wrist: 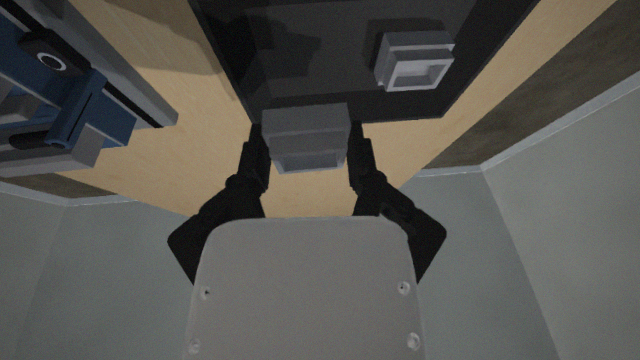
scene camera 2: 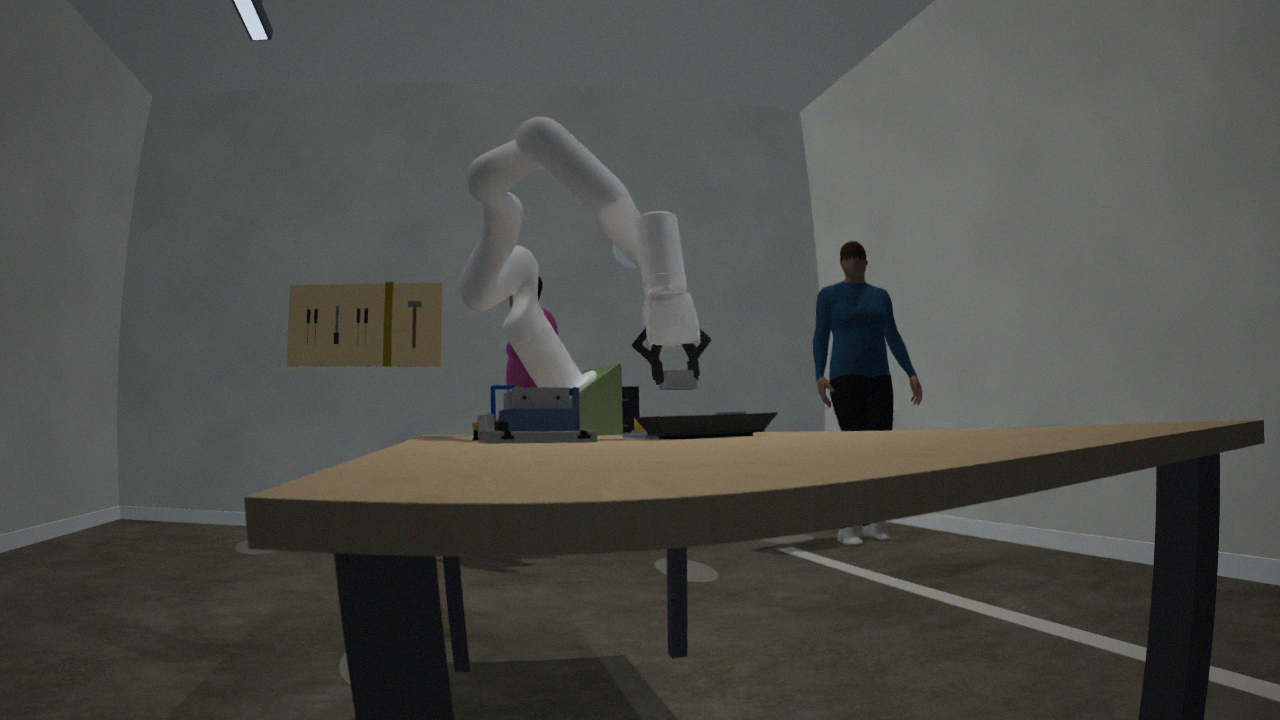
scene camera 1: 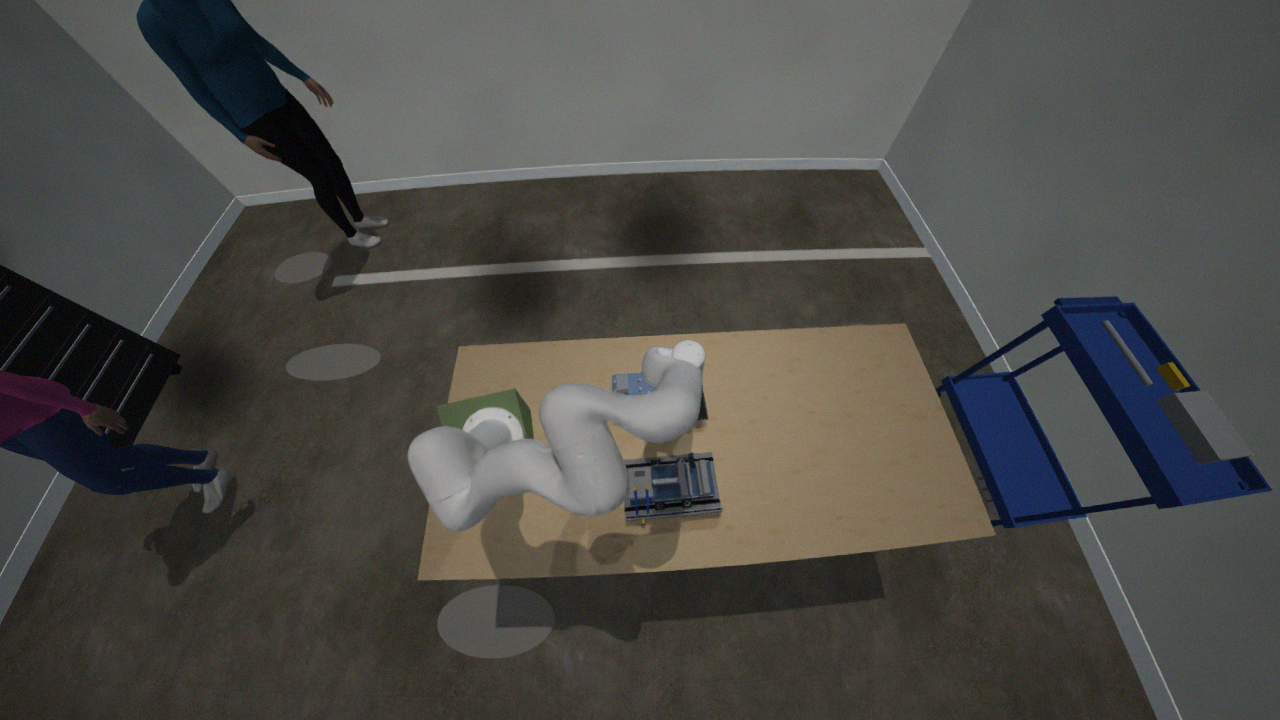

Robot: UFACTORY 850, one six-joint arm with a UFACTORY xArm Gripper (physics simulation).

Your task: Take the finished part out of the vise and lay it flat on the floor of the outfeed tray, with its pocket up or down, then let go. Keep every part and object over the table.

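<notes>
My gripper (scene camera 2: 677, 377) (wrist: 307, 135) is shut on the finished part (scene camera 2: 678, 380) (wrist: 306, 135), a grey block with a pocket. The pocket's opening shows on the block's near side in the wrist view. In the scene camera 2 view the part hangs a little above the outfeed tray (scene camera 2: 716, 426) (wrist: 280, 100), a dark tray with sloped walls, and does not touch it. The vise (scene camera 1: 671, 486) (scene camera 2: 538, 419) (wrist: 117, 112), blue and grey, stands on the table beside the tray. In the scene camera 1 view the arm hides the gripper, the part and much of the tray.
Another grey pocketed part (wrist: 415, 62) lies in the tray. A green block (scene camera 1: 474, 409) (scene camera 2: 601, 402) stands by the arm's base on the table (scene camera 1: 832, 429) (scene camera 2: 805, 465). A light blue item (scene camera 1: 629, 384) lies beside the tray. A blue cart (scene camera 1: 1092, 385) stands off the table's right end. Two people stand beyond the table.
</notes>
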